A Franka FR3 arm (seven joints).
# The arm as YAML. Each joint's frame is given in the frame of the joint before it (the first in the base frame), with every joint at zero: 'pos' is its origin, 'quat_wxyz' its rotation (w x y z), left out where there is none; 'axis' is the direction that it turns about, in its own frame. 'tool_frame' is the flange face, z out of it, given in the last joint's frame.
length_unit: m
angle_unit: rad
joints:
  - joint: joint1
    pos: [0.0, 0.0, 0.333]
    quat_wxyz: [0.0, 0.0, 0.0, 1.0]
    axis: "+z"
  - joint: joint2
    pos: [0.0, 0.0, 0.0]
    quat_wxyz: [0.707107, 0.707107, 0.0, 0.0]
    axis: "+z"
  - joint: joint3
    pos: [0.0, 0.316, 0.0]
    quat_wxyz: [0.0, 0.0, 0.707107, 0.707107]
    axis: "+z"
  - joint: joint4
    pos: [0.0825, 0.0, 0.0]
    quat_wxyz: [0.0, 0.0, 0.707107, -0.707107]
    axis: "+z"
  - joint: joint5
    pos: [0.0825, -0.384, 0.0]
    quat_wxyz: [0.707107, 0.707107, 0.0, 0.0]
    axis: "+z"
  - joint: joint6
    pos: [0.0, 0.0, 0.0]
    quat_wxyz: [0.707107, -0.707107, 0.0, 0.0]
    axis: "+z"
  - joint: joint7
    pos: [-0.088, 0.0, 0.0]
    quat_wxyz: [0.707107, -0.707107, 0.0, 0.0]
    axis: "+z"
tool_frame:
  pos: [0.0, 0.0, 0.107]
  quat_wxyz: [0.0, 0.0, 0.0, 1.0]
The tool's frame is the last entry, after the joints.
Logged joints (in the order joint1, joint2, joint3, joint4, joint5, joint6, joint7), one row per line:
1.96, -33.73, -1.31, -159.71, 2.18, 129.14, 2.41
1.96, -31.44, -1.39, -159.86, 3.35, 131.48, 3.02
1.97, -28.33, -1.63, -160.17, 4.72, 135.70, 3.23
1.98, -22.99, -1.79, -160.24, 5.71, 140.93, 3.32
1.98, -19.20, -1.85, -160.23, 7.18, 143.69, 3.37
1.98, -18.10, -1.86, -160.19, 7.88, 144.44, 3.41
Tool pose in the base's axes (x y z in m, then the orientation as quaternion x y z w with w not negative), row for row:
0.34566, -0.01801, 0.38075, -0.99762, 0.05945, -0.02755, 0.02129
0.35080, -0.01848, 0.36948, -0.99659, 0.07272, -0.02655, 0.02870
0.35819, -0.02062, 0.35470, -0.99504, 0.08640, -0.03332, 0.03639
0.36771, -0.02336, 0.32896, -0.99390, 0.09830, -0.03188, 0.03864
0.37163, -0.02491, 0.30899, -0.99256, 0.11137, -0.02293, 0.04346
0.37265, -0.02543, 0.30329, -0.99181, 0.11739, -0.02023, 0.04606
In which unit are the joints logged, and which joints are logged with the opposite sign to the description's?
The joints are logged in degrees. Opposite sign: joint1.
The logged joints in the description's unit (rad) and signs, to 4 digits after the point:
-0.0342, -0.5887, -0.0229, -2.7875, 0.0380, 2.2539, 0.0421
-0.0342, -0.5487, -0.0243, -2.7901, 0.0585, 2.2948, 0.0527
-0.0344, -0.4945, -0.0284, -2.7955, 0.0824, 2.3684, 0.0564
-0.0346, -0.4013, -0.0312, -2.7967, 0.0997, 2.4597, 0.0579
-0.0346, -0.3351, -0.0323, -2.7965, 0.1253, 2.5079, 0.0588
-0.0346, -0.3159, -0.0325, -2.7958, 0.1375, 2.5210, 0.0595

